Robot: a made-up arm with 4 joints.
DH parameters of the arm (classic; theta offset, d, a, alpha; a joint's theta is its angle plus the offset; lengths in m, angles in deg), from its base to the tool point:
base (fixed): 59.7 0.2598 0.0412 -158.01
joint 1: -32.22 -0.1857 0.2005 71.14
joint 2: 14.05 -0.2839 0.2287 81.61
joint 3: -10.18 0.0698 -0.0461 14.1
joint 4: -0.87 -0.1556 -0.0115 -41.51
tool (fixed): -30.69 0.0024 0 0
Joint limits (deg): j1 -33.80..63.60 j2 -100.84..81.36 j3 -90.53..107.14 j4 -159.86..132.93
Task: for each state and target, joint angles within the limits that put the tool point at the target. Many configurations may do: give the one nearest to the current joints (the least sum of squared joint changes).
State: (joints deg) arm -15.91 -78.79 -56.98 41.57
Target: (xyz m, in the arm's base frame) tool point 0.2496 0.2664 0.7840
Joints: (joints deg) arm -14.83 -100.73 -90.50 37.27
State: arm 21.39 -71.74 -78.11 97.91
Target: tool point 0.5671 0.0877 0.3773
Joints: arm 53.68 -39.47 -37.28 88.14
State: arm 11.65 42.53 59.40 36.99
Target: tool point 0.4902 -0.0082 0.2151
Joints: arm 40.62 36.71 80.59 39.95
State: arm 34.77 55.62 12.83 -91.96
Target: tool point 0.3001 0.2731 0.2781
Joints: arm -5.52 50.38 -0.93 -92.41
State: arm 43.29 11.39 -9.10 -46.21
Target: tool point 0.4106 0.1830 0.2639
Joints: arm 21.51 27.69 15.35 -41.18
